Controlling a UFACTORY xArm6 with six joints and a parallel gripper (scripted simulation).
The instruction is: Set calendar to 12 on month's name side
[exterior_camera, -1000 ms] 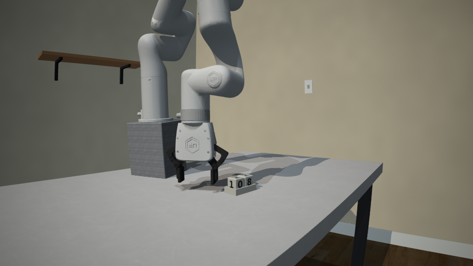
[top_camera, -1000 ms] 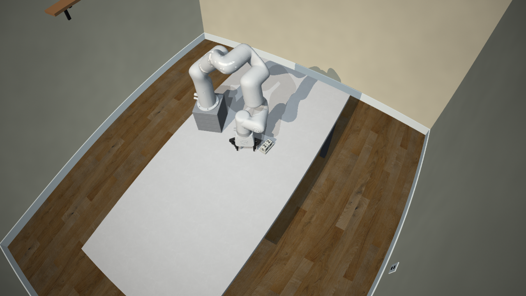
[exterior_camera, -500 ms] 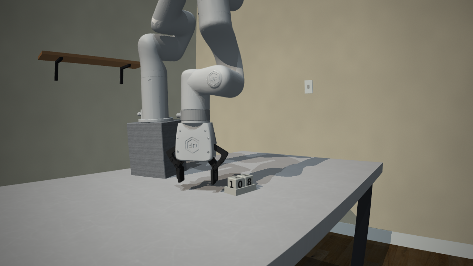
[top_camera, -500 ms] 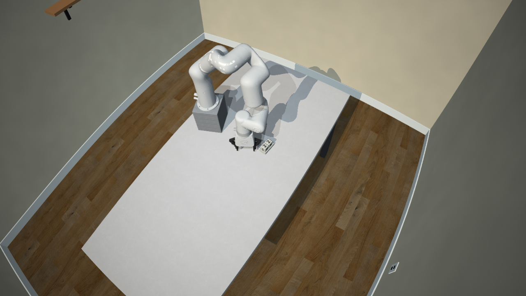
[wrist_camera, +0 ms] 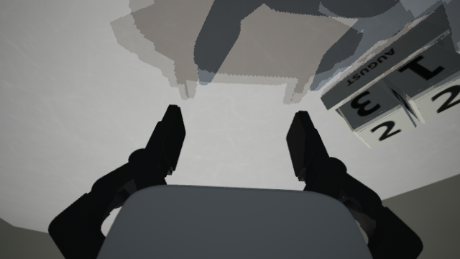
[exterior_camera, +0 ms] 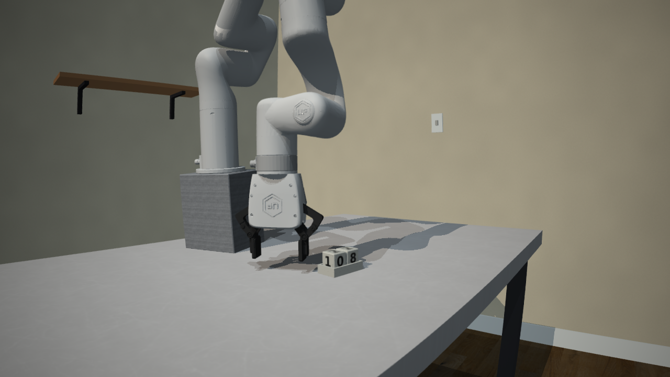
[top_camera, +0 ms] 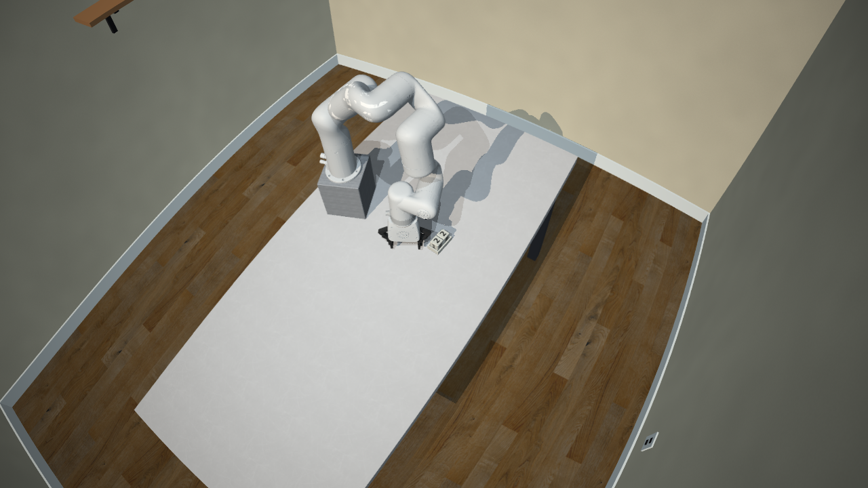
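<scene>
The calendar tray is 100 mm ahead of my hand, 60 mm to the left of it and 30 mm below it.
</scene>
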